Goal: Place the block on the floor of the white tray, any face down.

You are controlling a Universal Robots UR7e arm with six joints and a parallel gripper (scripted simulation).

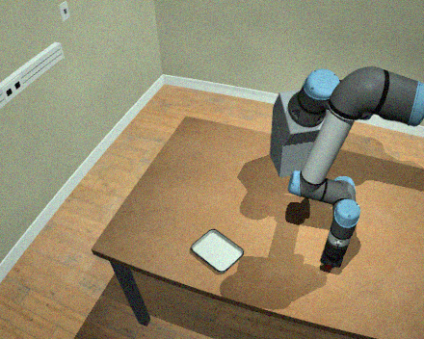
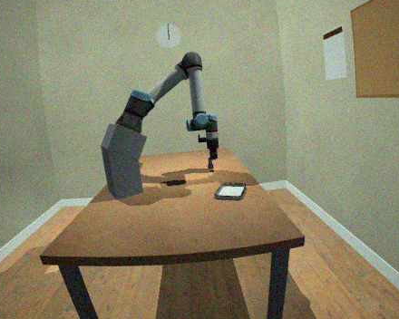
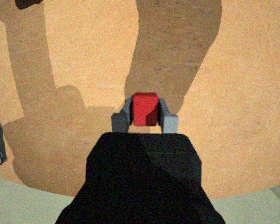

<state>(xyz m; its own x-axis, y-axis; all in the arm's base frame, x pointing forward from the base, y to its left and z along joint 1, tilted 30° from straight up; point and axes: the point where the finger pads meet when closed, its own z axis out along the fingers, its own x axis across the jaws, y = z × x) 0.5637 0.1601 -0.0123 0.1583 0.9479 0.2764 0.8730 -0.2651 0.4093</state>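
The white tray lies 410 mm to the right of my hand and 30 mm below it. Also, from my hand: small red block 10 mm below.
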